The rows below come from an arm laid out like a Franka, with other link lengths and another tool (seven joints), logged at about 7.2 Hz.
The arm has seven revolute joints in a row. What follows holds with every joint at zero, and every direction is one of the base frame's.
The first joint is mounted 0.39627 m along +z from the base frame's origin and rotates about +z.
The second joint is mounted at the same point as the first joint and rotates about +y.
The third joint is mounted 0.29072 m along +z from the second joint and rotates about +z.
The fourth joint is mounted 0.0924 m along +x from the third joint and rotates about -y.
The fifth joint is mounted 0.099 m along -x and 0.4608 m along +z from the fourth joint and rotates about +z.
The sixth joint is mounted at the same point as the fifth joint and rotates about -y.
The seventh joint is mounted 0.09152 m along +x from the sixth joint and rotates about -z.
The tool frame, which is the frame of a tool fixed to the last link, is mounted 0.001 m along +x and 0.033 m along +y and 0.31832 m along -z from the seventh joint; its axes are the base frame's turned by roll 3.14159, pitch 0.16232 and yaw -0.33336 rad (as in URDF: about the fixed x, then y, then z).
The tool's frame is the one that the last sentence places.
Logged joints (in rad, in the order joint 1, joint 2, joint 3, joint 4, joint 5, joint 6, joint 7), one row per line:
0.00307, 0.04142, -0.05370, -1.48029, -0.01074, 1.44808, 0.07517
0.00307, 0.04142, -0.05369, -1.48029, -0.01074, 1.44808, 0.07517
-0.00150, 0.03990, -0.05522, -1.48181, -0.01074, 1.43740, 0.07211
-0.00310, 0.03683, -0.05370, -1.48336, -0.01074, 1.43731, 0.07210
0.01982, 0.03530, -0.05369, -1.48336, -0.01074, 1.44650, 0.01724
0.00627, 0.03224, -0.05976, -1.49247, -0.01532, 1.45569, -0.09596
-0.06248, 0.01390, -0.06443, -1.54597, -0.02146, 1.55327, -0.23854
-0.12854, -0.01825, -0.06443, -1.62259, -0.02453, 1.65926, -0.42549
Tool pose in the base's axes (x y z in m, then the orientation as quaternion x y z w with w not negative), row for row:
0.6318, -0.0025, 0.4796, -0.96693, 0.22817, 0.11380, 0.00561
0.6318, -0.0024, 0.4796, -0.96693, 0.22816, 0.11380, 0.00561
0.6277, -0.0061, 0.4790, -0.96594, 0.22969, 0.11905, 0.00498
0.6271, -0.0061, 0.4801, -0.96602, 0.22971, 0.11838, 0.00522
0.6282, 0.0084, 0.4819, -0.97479, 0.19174, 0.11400, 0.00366
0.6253, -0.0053, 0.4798, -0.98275, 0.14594, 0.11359, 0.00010
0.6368, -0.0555, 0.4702, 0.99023, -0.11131, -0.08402, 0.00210
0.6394, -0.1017, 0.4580, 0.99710, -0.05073, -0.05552, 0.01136
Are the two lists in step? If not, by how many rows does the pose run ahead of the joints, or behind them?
They are in step.
